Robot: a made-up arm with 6 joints. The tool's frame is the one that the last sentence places.
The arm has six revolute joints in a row. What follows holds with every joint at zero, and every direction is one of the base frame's. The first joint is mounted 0.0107 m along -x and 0.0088 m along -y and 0.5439 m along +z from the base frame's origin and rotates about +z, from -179.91 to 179.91 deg. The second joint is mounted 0.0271 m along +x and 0.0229 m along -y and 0.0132 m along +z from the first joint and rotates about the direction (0, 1, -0.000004), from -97.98 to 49.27 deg. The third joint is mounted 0.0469 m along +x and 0.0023 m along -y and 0.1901 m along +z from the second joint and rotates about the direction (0, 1, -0.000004), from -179.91 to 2.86 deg. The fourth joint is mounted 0.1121 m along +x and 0.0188 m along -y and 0.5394 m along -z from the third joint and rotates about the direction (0, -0.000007, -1), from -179.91 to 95.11 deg. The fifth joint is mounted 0.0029 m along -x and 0.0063 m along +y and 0.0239 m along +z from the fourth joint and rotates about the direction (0, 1, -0.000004), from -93.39 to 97.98 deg. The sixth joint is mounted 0.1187 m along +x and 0.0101 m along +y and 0.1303 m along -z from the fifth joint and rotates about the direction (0, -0.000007, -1), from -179.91 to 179.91 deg. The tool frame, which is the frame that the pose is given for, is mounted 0.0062 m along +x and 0.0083 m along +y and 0.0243 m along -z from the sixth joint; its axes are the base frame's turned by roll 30.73, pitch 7.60 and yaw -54.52 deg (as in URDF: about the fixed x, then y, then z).
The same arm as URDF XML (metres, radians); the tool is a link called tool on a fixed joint. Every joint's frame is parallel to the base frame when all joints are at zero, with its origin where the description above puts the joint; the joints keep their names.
<robot name="arm">
<joint name="joint 1" type="revolute"><parent link="base"/><child link="link1"/><origin xyz="-0.0107 -0.0088 0.5439"/><axis xyz="0 0 1"/><limit lower="-3.14" upper="3.14"/></joint>
<joint name="joint 2" type="revolute"><parent link="link1"/><child link="link2"/><origin xyz="0.0271 -0.0229 0.0132"/><axis xyz="0 1 0"/><limit lower="-1.7101" upper="0.8599"/></joint>
<joint name="joint 3" type="revolute"><parent link="link2"/><child link="link3"/><origin xyz="0.0469 -0.0023 0.1901"/><axis xyz="0 1 0"/><limit lower="-3.14" upper="0.0499"/></joint>
<joint name="joint 4" type="revolute"><parent link="link3"/><child link="link4"/><origin xyz="0.1121 -0.0188 -0.5394"/><axis xyz="0 0 -1"/><limit lower="-3.14" upper="1.66"/></joint>
<joint name="joint 5" type="revolute"><parent link="link4"/><child link="link5"/><origin xyz="-0.0029 0.0063 0.0239"/><axis xyz="0 1 0"/><limit lower="-1.63" upper="1.7101"/></joint>
<joint name="joint 6" type="revolute"><parent link="link5"/><child link="link6"/><origin xyz="0.1187 0.0101 -0.1303"/><axis xyz="0 0 -1"/><limit lower="-3.14" upper="3.14"/></joint>
<joint name="tool_joint" type="fixed"><parent link="link6"/><child link="tool"/><origin xyz="0.0062 0.0083 -0.0243" rpy="0.5363 0.1326 -0.9516"/></joint>
<link name="base"/>
<link name="link1"/>
<link name="link2"/>
<link name="link3"/>
<link name="link4"/>
<link name="link5"/>
<link name="link6"/>
<link name="tool"/>
</robot>

